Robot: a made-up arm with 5 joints. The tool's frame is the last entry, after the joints.
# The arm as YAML. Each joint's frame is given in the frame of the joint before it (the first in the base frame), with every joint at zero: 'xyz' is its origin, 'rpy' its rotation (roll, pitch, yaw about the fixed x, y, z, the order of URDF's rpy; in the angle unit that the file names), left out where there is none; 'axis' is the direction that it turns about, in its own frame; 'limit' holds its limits. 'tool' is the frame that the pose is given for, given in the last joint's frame.
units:
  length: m
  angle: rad
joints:
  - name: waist
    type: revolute
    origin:
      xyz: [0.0, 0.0, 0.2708]
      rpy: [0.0, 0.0, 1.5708]
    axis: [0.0, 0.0, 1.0]
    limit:
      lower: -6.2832
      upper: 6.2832
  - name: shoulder
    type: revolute
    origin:
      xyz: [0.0, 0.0, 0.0]
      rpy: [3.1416, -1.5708, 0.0]
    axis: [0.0, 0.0, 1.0]
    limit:
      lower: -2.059
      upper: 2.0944
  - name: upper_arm
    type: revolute
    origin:
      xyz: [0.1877, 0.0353, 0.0]
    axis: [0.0, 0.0, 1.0]
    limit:
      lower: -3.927
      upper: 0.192
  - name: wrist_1
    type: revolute
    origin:
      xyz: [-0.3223, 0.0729, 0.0]
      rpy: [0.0, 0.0, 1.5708]
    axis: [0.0, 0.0, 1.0]
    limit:
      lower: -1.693
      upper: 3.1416
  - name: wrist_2
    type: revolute
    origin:
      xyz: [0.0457, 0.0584, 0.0]
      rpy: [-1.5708, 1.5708, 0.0]
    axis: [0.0, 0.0, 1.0]
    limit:
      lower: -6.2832
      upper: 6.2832
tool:
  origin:
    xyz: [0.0, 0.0, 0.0]
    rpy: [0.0, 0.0, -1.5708]
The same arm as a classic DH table. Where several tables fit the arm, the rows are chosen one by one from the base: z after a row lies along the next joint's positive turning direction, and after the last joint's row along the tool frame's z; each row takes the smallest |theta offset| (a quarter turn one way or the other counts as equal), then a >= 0, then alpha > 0; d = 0 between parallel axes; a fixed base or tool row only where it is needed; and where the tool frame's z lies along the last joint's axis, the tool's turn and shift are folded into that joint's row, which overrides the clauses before.
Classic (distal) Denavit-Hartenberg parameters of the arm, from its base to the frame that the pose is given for. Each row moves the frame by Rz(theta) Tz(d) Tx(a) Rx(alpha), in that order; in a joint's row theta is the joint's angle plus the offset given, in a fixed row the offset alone. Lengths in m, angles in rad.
waist: theta0 0; d 0.2708; a 0; alpha -1.5708
shoulder: theta0 -1.3849; d 0; a 0.191; alpha 0
upper_arm: theta0 -0.4083; d 0; a -0.3304; alpha 0
wrist_1: theta0 -1.3484; d 0; a -0.0457; alpha 1.5708
wrist_2: theta0 3.1416; d 0.0584; a 0; alpha 0
Joint limits (rad, base to tool): -6.2832..6.2832 -2.059..2.0944 -3.927..0.192 -1.693..3.1416 -6.2832..6.2832

